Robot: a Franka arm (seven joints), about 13 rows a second.
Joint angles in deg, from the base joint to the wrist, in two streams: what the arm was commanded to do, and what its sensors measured. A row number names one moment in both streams.
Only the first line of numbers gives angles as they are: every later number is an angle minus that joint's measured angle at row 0.
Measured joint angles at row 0: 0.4 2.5 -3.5 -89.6 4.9 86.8 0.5
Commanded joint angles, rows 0 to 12: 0.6 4.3 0.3 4.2 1.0 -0.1 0.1; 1.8 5.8 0.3 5.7 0.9 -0.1 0.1; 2.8 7.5 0.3 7.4 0.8 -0.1 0.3; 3.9 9.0 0.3 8.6 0.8 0.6 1.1; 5.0 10.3 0.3 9.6 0.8 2.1 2.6; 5.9 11.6 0.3 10.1 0.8 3.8 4.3; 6.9 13.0 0.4 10.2 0.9 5.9 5.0; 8.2 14.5 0.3 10.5 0.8 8.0 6.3; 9.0 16.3 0.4 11.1 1.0 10.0 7.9; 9.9 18.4 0.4 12.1 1.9 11.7 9.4; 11.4 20.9 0.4 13.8 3.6 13.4 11.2; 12.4 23.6 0.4 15.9 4.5 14.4 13.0; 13.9 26.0 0.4 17.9 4.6 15.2 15.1
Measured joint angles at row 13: 11.7 20.3 0.8 11.2 3.3 15.3 11.4
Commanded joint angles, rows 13 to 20: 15.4 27.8 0.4 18.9 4.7 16.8 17.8; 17.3 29.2 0.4 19.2 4.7 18.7 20.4; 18.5 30.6 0.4 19.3 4.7 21.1 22.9; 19.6 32.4 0.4 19.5 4.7 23.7 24.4; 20.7 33.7 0.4 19.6 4.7 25.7 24.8; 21.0 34.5 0.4 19.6 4.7 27.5 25.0; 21.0 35.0 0.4 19.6 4.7 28.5 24.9; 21.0 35.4 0.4 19.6 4.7 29.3 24.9
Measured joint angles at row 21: 21.2 33.9 0.9 17.0 3.9 29.1 24.3
